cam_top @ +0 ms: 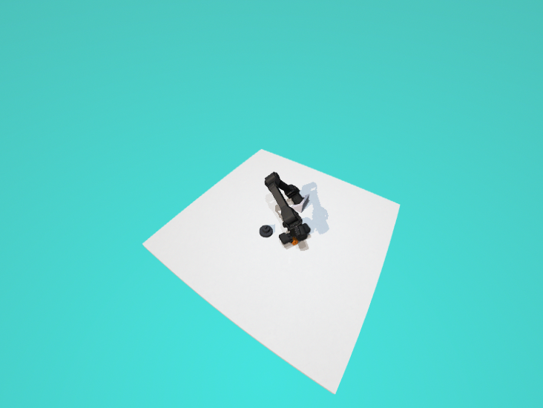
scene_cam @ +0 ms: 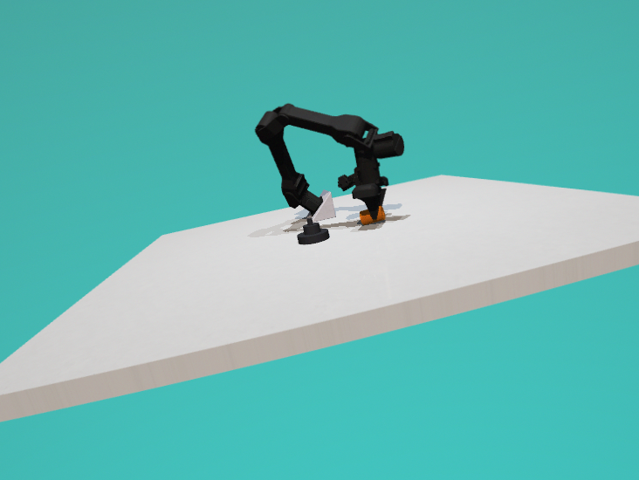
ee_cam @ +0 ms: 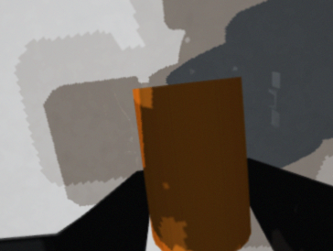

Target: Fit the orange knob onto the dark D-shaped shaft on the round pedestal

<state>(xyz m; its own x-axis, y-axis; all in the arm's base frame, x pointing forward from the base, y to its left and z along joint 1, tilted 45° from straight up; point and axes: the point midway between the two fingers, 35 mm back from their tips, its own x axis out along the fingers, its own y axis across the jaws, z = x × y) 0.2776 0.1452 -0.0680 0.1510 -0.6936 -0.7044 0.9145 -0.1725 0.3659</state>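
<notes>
My gripper tip is 50 mm short of the pedestal, 180 mm to the left of it and 10 mm below it. Round my gripper tip: orange knob (10 mm to the right, 10 mm above).
</notes>
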